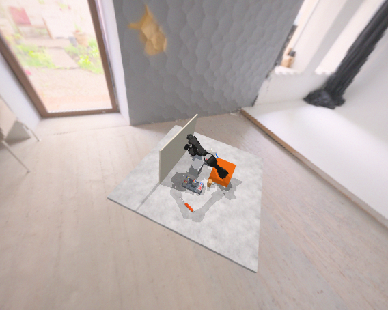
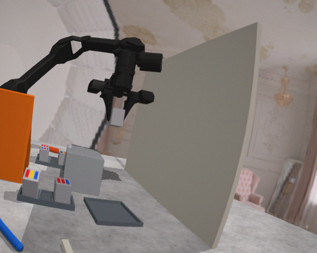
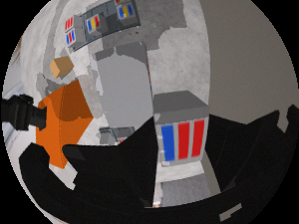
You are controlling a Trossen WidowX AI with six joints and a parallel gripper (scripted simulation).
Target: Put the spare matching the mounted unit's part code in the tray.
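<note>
Right now my gripper tip is 40 mm past the dark grey tray, 180 mm to the left of it and 190 mm above it. From my gripper tip the other things lie so: spare block 20 mm above; beige panel 160 mm ahead, 20 mm to the right, 30 mm above; grey mounted unit 70 mm behind, 20 mm to the left, 140 mm below.
</note>
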